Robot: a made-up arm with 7 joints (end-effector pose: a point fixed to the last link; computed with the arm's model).
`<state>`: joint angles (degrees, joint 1 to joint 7).
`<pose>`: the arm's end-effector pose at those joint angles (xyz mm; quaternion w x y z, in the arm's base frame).
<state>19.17 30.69 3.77 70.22 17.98 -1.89 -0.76</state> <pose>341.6 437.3 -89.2 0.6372 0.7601 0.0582 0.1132</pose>
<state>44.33 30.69 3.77 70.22 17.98 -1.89 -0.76</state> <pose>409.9 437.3 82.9 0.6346 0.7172 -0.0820 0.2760</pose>
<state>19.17 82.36 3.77 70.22 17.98 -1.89 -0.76</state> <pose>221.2 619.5 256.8 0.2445 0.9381 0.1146 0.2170</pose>
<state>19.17 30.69 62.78 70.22 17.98 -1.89 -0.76</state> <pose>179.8 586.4 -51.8 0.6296 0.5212 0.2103 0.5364</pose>
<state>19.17 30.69 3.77 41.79 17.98 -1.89 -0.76</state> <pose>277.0 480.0 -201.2 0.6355 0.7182 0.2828 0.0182</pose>
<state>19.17 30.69 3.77 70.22 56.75 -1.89 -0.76</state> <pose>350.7 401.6 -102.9 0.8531 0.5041 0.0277 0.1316</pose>
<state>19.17 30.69 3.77 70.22 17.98 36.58 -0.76</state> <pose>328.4 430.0 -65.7 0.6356 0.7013 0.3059 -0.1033</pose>
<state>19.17 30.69 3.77 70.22 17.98 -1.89 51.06</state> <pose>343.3 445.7 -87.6 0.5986 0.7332 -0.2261 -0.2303</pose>
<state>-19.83 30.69 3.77 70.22 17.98 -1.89 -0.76</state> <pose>112.7 437.3 -257.2 0.5812 0.7543 0.2676 -0.1470</pose>
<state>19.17 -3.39 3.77 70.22 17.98 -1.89 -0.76</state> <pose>373.5 179.8 -181.0 0.8305 0.5559 0.0139 0.0308</pose>
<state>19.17 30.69 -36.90 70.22 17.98 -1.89 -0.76</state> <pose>339.6 304.2 -173.5 0.5446 0.8118 -0.0580 -0.2028</pose>
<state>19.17 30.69 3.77 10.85 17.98 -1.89 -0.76</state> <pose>153.9 490.5 -282.3 0.5894 0.6228 0.5072 -0.0863</pose>
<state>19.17 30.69 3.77 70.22 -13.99 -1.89 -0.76</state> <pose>335.8 454.7 -62.4 0.4035 0.9073 0.0786 0.0882</pose>
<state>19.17 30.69 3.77 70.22 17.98 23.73 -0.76</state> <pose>330.9 432.2 -74.6 0.6442 0.7301 0.2256 -0.0311</pose>
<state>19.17 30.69 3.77 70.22 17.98 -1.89 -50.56</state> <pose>346.9 430.8 -90.1 0.5535 0.6418 0.3211 0.4227</pose>
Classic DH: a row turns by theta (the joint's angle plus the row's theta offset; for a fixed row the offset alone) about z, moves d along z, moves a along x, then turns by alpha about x. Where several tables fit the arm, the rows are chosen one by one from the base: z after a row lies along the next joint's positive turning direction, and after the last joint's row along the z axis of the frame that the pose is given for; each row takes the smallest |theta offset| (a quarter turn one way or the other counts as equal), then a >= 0, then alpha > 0; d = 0 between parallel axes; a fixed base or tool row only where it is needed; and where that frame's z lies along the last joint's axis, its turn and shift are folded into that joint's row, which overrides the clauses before.
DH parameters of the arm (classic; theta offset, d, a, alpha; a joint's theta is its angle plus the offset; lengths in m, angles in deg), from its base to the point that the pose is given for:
base (fixed): 0 0.15 -0.01 90
joint 1: 90 -0.15 0.03 90
joint 2: -90 0.03 0.02 -90
joint 3: 90 -0.32 0.01 -90
joint 4: 0 -0.01 0 90
joint 5: 0 -0.3 0.02 90
joint 6: 90 0.03 0.02 90
joint 7: 0 0.03 0.01 90
tool (fixed): 180 0 0 0

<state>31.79 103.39 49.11 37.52 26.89 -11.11 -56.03</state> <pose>-66.4 687.0 433.6 0.1886 0.2270 0.2161 0.9307</pose>
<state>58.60 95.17 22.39 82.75 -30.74 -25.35 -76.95</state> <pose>-79.3 527.4 500.8 0.3008 -0.2543 0.1543 -0.9061</pose>
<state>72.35 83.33 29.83 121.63 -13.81 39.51 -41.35</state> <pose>-110.0 367.9 394.4 0.0079 0.2500 0.1116 0.9618</pose>
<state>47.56 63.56 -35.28 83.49 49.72 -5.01 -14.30</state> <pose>347.8 452.0 136.0 0.5838 0.7889 -0.0901 0.1695</pose>
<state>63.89 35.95 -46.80 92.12 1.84 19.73 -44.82</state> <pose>394.1 238.4 206.0 0.3570 0.8227 -0.1095 0.4287</pose>
